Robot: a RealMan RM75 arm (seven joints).
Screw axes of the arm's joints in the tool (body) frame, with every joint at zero. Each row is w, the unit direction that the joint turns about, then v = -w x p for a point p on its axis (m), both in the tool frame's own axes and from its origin. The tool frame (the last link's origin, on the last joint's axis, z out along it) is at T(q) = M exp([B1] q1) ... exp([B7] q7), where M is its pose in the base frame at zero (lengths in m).
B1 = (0, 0, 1, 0, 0, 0)
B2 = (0, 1, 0, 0.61, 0, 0)
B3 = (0, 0, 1, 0, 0, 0)
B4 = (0, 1, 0, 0.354, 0, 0)
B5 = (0, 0, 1, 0, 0, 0)
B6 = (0, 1, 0, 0.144, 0, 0)
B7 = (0, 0, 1, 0, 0, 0)
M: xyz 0 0 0.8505 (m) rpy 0 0 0 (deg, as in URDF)
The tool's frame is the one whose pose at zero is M.
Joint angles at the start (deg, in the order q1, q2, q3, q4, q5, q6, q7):
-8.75, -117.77, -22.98, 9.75, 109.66, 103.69, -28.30
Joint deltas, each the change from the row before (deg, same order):
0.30, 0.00, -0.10, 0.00, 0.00, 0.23, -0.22
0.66, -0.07, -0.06, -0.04, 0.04, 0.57, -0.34
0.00, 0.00, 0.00, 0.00, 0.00, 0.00, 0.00
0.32, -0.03, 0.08, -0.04, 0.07, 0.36, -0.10
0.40, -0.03, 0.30, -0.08, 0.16, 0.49, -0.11
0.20, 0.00, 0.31, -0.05, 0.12, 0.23, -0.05
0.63, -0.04, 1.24, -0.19, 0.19, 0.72, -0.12
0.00, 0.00, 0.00, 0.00, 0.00, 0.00, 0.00
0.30, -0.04, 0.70, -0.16, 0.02, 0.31, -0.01
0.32, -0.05, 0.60, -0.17, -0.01, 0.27, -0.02
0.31, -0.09, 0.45, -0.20, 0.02, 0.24, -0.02
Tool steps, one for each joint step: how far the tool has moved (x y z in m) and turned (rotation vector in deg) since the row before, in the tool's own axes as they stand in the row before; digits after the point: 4 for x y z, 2 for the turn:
0.0005, -0.0003, -0.0022, 0.20, 0.03, -0.17
0.0009, 0.0004, -0.0048, 0.24, 0.07, -0.37
0.0000, 0.0000, 0.0000, 0.00, 0.00, 0.00
0.0005, 0.0006, -0.0022, -0.07, 0.06, -0.16
0.0004, 0.0015, -0.0026, -0.35, 0.02, -0.27
0.0000, 0.0011, -0.0012, -0.35, -0.07, -0.17
0.0000, 0.0039, -0.0037, -1.17, -0.22, -0.59
0.0000, 0.0000, 0.0000, 0.00, 0.00, 0.00
-0.0002, 0.0023, -0.0016, -0.57, -0.10, -0.33
-0.0002, 0.0021, -0.0018, -0.41, -0.10, -0.33
-0.0004, 0.0022, -0.0017, -0.28, -0.06, -0.38

